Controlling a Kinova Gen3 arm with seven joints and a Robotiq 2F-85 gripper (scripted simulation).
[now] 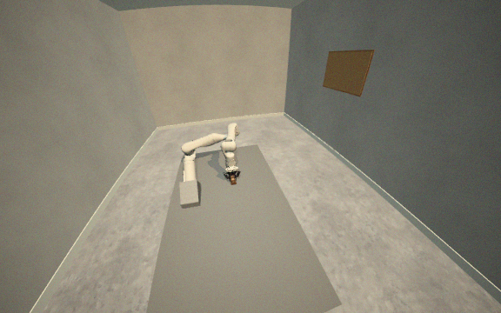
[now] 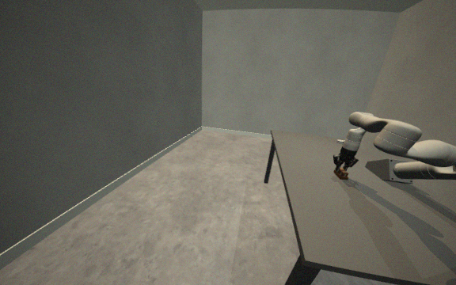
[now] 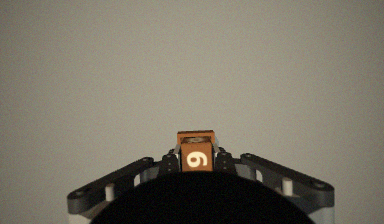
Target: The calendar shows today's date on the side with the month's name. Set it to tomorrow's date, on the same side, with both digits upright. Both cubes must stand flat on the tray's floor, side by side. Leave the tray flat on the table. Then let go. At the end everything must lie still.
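Now: the digit cube 10 mm below my hand. Also, from my hand: orange tray: 20 mm to the left, 30 mm below.
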